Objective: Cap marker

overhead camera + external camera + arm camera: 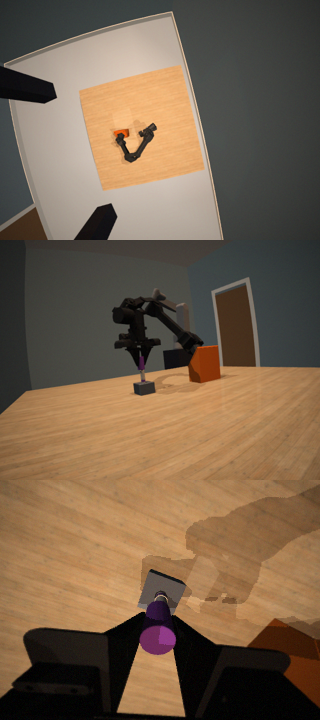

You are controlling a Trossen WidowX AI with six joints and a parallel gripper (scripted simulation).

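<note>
Now: gripper tip 1 cm below the purple cap. Also, from my gripper tip: dark grey holder block: 9 cm below.
</note>
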